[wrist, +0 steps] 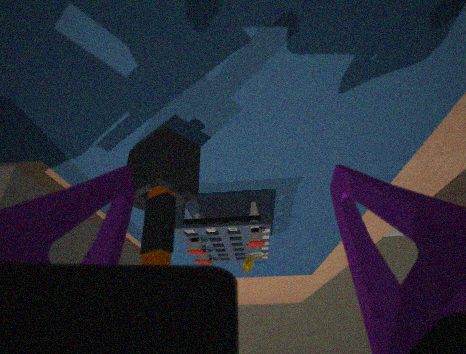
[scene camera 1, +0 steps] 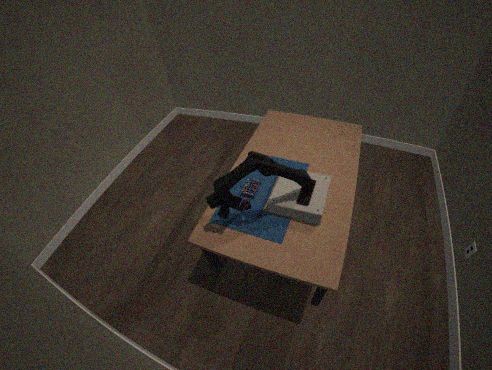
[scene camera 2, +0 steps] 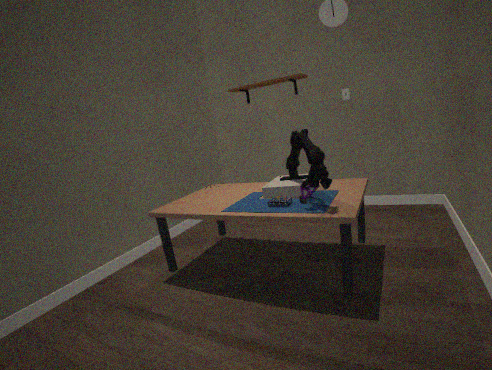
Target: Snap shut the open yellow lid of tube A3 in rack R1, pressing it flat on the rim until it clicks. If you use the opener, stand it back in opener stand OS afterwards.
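Pixels of known places: gripper, fingertip midpoint: (wrist: 232, 176) (scene camera 1: 236, 205) (scene camera 2: 306, 197); arm's base, origin of the base link: (scene camera 1: 306, 192) (scene camera 2: 294, 178).
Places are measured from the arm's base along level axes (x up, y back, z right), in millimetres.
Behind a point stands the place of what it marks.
Rack R1 (scene camera 1: 251, 188) @[x -39, y -321, z -50 mm] (scene camera 2: 280, 202) @[x -60, y -385, z -41 mm] (wrist: 232, 206) @[x -80, y -357, z -65 mm] is a dark block with a grid of holes on the blue mat. In the wrist view, the yellow lid (wrist: 248, 264) @[x -32, y -370, z -29 mm] stands open at the rack's far right, beside a pale tube rim. Red lids show at other tubes. The opener (wrist: 160, 225) @[x -23, y -322, z -168 mm], black with orange bands, stands upright in the dark opener stand OS (wrist: 165, 155) @[x -61, y -325, z -182 mm], left of the rack. My gripper (wrist: 232, 176) @[x -34, y -364, z -199 mm] (scene camera 2: 306, 192) @[x -34, y -364, z -199 mm], with purple fingers, is open above the mat. The opener shows just inside the left finger, not gripped. Tube labels are too small to read.
The blue mat (scene camera 1: 265, 231) @[x -82, y -154, z -283 mm] (scene camera 2: 245, 203) @[x -81, y -341, z 230 mm] (wrist: 280, 100) @[x -81, y -392, z -199 mm] lies on the wooden table (scene camera 1: 320, 260) @[x -85, y 180, z -353 mm] (scene camera 2: 190, 206) @[x -84, y -415, z 649 mm]. A pale box-shaped base (scene camera 1: 295, 212) @[x -26, y -25, z -143 mm] (scene camera 2: 280, 190) @[x -36, y -196, z 32 mm] stands beside the mat under the arm. A wall shelf (scene camera 2: 270, 82) hangs behind the table.
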